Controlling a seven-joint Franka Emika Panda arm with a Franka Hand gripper.
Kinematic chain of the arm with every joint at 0, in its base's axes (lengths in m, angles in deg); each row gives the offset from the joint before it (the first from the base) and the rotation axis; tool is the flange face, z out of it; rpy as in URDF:
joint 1: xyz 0 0 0.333 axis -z
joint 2: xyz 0 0 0 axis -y
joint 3: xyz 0 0 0.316 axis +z
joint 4: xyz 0.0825 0 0 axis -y
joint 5: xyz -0.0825 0 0.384 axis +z
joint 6: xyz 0 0 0 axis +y
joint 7: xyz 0.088 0 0 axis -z
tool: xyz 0 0 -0.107 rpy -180 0 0
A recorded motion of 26 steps. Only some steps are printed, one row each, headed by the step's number.
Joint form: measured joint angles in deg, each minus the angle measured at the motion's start. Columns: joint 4, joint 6, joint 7, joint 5, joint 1, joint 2, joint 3.
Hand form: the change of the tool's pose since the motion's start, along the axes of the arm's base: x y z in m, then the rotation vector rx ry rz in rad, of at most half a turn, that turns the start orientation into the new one. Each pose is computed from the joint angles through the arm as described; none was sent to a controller.
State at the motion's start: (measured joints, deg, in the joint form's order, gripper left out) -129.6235 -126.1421 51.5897 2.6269 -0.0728 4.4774 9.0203
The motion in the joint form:
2: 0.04 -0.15 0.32 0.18 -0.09 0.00 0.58
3: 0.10 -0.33 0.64 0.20 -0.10 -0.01 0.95
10: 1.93 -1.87 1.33 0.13 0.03 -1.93 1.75
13: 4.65 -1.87 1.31 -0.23 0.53 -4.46 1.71
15: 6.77 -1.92 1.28 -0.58 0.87 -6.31 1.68
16: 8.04 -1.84 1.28 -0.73 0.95 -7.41 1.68
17: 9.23 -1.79 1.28 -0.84 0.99 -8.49 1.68
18: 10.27 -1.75 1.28 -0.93 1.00 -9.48 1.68
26: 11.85 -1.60 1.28 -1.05 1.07 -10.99 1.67
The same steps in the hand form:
2: -0.0006 0.0061 0.0005 0.0023 -0.0027 0.0042
3: -0.0006 0.0095 0.0011 0.0028 -0.0065 0.0050
10: 0.0113 0.0175 0.0010 0.0111 -0.0307 0.0049
13: 0.0269 0.0147 -0.0005 0.0148 -0.0342 -0.0004
15: 0.0388 0.0126 -0.0007 0.0168 -0.0401 -0.0030
16: 0.0455 0.0126 -0.0012 0.0185 -0.0418 -0.0030
17: 0.0518 0.0129 -0.0021 0.0207 -0.0428 -0.0029
18: 0.0572 0.0134 -0.0034 0.0226 -0.0430 -0.0025
26: 0.0654 0.0134 -0.0059 0.0256 -0.0415 -0.0032

